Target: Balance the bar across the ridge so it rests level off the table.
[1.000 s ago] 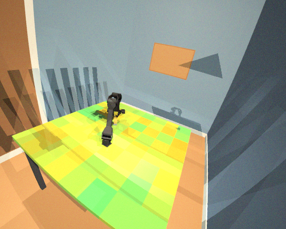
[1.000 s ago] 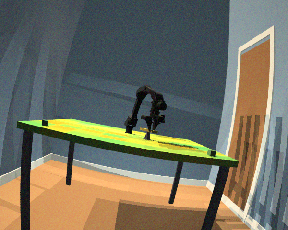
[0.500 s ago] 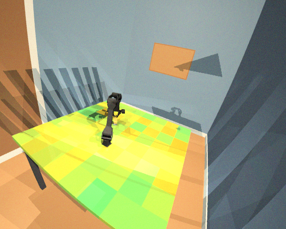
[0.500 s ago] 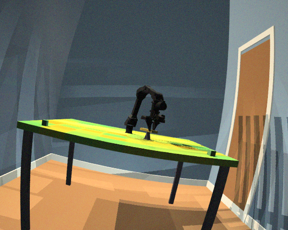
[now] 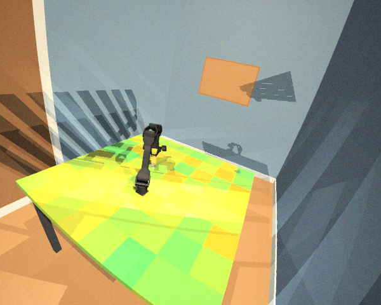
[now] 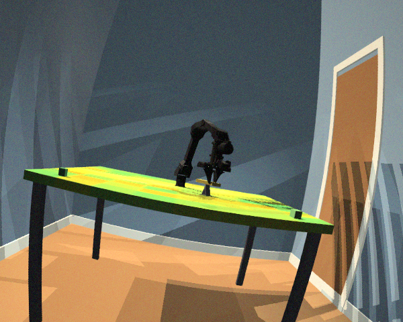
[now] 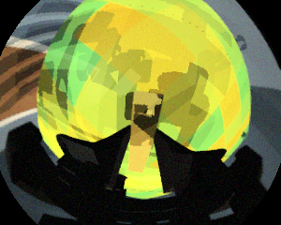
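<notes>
Right now the bar is 2 cm to the right of my gripper tip and 2 cm behind it.
</notes>
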